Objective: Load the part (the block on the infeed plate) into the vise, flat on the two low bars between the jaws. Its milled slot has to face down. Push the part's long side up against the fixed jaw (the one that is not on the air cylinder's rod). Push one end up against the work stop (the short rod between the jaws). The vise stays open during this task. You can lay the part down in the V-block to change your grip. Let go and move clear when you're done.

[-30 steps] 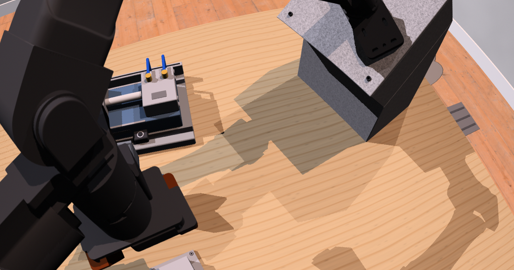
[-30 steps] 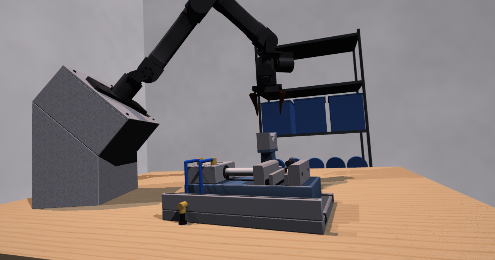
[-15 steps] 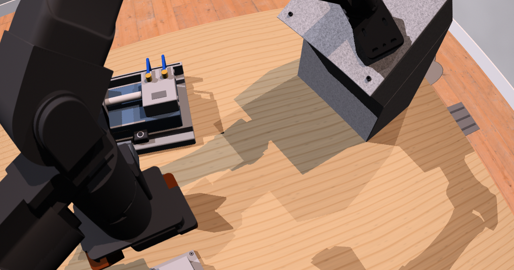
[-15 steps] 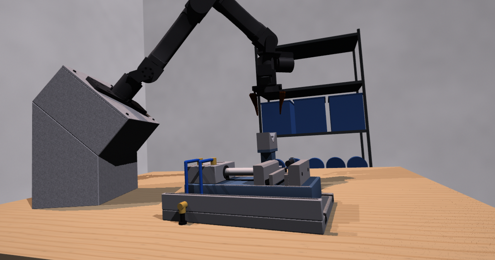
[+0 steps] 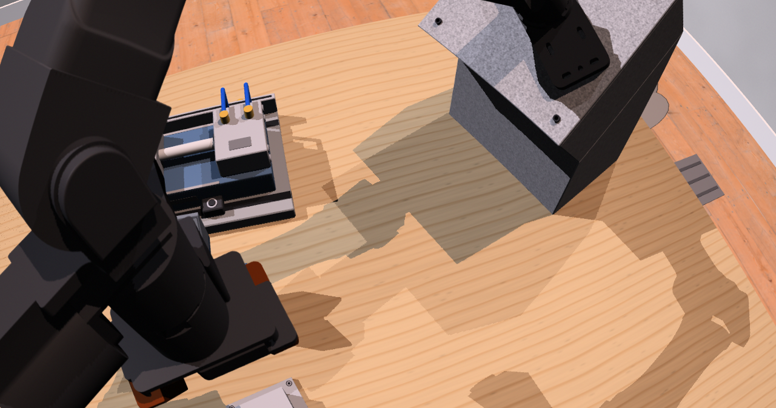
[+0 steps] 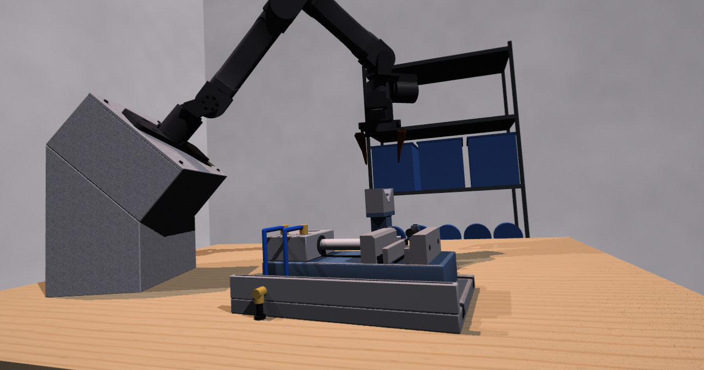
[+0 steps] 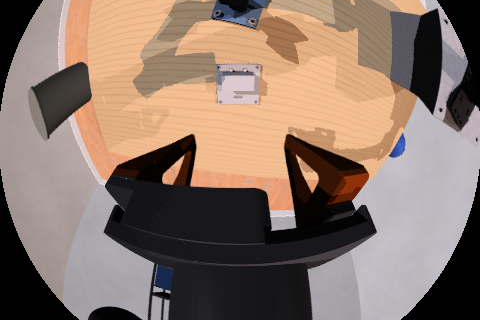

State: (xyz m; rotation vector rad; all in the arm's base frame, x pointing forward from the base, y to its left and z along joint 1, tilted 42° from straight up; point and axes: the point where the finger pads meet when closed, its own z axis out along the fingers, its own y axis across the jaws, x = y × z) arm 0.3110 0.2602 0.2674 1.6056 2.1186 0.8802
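Now: hand 1 cm to the right of the grey part and 21 cm above it. Also, from my hand: infeed plate: 1 cm to the left, 23 cm below; cylinder rod: 10 cm ahead, 34 cm to the right, 16 cm below; work stop rod: 18 cm ahead, 29 cm to the right, 14 cm below.
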